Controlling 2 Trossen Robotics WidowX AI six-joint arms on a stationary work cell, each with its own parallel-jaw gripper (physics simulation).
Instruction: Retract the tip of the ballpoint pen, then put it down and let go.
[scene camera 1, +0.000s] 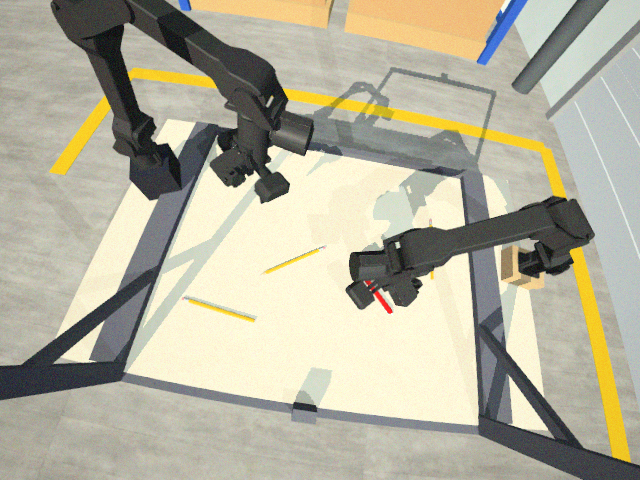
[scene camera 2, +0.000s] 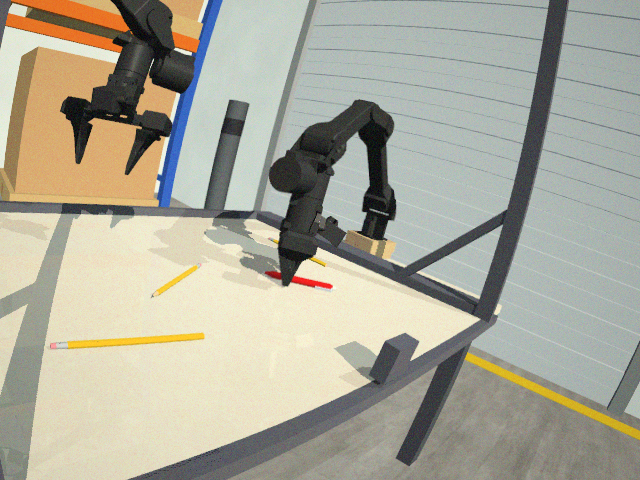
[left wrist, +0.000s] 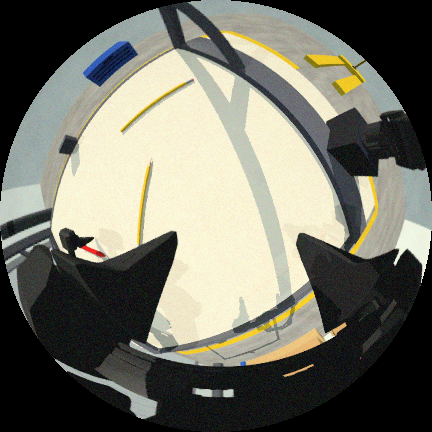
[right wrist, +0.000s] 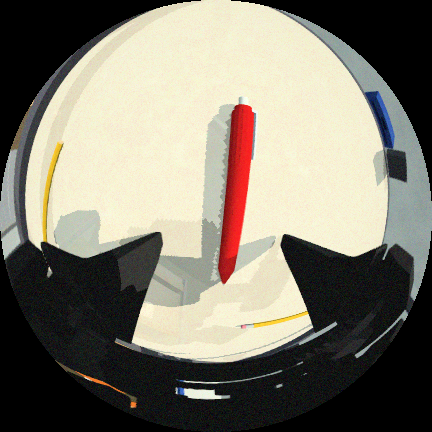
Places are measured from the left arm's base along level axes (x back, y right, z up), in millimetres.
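Pixels of known places: left gripper, fingertip midpoint: (scene camera 1: 251, 189) (scene camera 2: 101, 169) (left wrist: 240, 238); right gripper, fingertip midpoint: (scene camera 1: 371, 285) (scene camera 2: 285, 279) (left wrist: 96, 252) (right wrist: 224, 240); left arm's base, origin of the base link: (scene camera 1: 149, 160) (left wrist: 368, 140); right arm's base, origin of the base link: (scene camera 1: 528, 265) (scene camera 2: 372, 236).
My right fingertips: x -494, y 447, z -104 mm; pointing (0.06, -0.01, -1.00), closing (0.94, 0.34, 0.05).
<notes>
Ahead of a thing's pixels: the offset from my right fingertips to its top centre.
The red ballpoint pen @(dx -4, dy +26, dz +13 mm) (scene camera 1: 383, 302) (scene camera 2: 312, 282) (left wrist: 93, 250) (right wrist: 238, 185) lies on the pale table. In the right wrist view its white push button points to the top, its clip is on its right side, and its red cone end points down; no separate writing point shows there. My right gripper (scene camera 1: 381, 293) (scene camera 2: 287, 283) (right wrist: 224, 240) is open, low over the pen, with the cone end between its spread fingers in the wrist view and nothing gripped. My left gripper (scene camera 1: 251, 179) (scene camera 2: 103, 168) (left wrist: 240, 238) is open and empty, high above the table's far left part.
A yellow pencil @(dx +183, dy -116, dz +7 mm) (scene camera 1: 294, 259) (scene camera 2: 175, 281) (left wrist: 143, 200) lies mid-table. Another pencil @(dx +391, dy -39, dz +5 mm) (scene camera 1: 219, 310) (scene camera 2: 134, 341) (left wrist: 156, 101) lies nearer the lower left. A third pencil @(dx -213, dy -54, dz +5 mm) (scene camera 2: 318, 261) (right wrist: 48, 195) lies beyond the pen. A dark block @(dx +245, dy +228, dz +55 mm) (scene camera 1: 304, 412) (scene camera 2: 393, 359) stands at the near edge.
</notes>
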